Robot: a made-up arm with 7 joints.
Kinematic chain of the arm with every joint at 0, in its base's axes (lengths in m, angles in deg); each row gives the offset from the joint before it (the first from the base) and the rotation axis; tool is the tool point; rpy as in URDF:
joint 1: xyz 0 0 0.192 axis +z
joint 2: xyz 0 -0.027 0.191 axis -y
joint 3: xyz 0 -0.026 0.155 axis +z
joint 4: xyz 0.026 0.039 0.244 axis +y
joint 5: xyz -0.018 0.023 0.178 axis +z
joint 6: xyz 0 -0.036 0.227 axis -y
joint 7: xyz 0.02 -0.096 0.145 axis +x
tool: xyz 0 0 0 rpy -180 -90 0
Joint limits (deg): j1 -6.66..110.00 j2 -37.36..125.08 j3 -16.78..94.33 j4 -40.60..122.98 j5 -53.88..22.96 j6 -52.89..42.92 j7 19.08..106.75
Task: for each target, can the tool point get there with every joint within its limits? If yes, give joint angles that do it. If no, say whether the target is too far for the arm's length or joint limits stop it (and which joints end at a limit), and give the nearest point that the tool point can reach.
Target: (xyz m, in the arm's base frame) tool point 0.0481 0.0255 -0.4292
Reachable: no: joint limits stop it (at a limit: joint 1, joint 2, joint 4, joint 5, joint 6) | nearest point 0.1532 -0.2643 -0.3791 | short by 0.312 m
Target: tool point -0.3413 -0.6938 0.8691
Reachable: yes | joints 69.15 64.59 80.18 7.26 -10.98 -33.07 90.63
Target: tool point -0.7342 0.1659 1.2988
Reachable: no: too far | nearest point -0.5980 0.1196 1.1267 | short by 0.224 m
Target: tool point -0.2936 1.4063 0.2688
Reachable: no: too far | nearest point -0.1542 0.7869 0.4946 | short by 0.674 m
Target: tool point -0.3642 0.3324 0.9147
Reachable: yes | joints 36.33 32.02 75.18 88.37 -46.07 -6.76 67.01
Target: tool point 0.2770 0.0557 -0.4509
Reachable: no: joint limits stop it (at a limit: joint 1, joint 2, joint 4, joint 5, joint 6) | nearest point 0.2953 -0.2276 -0.3590 | short by 0.298 m
